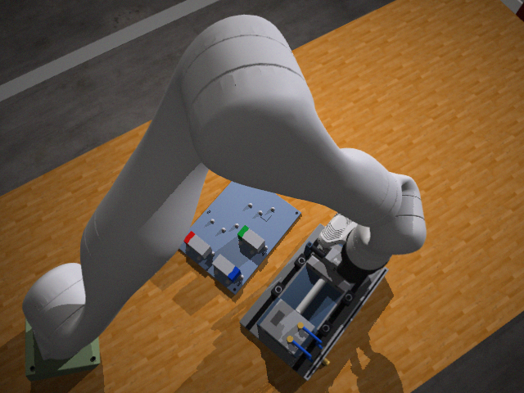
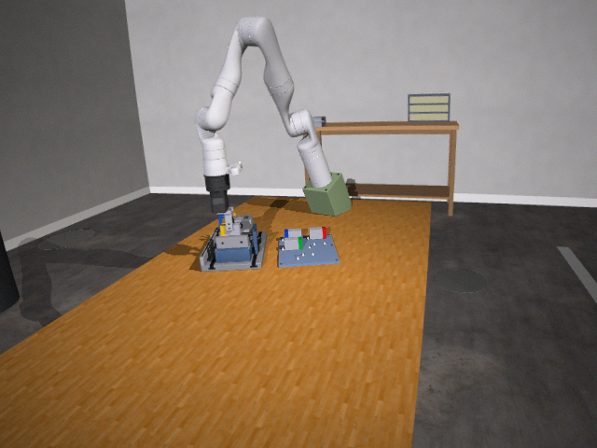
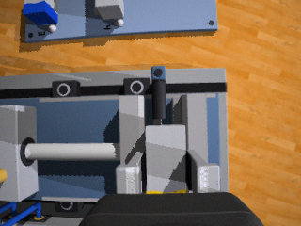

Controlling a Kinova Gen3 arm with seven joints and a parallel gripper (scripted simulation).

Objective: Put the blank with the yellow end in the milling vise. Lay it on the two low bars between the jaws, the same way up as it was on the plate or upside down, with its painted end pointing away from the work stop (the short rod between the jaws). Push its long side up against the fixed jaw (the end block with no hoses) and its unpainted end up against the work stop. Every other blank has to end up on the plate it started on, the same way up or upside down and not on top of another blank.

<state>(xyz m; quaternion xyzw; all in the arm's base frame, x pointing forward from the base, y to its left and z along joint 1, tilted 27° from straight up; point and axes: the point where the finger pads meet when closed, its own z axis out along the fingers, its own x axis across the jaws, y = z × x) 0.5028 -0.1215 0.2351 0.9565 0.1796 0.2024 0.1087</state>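
My hand is 2 cm above the yellow-ended blank. Round my hand: moving jaw: 3 cm behind, 5 cm below; then dark work stop: 2 cm behind, 5 cm to the left, 4 cm below; then fixed jaw: 2 cm ahead, 1 cm to the left, 5 cm below.
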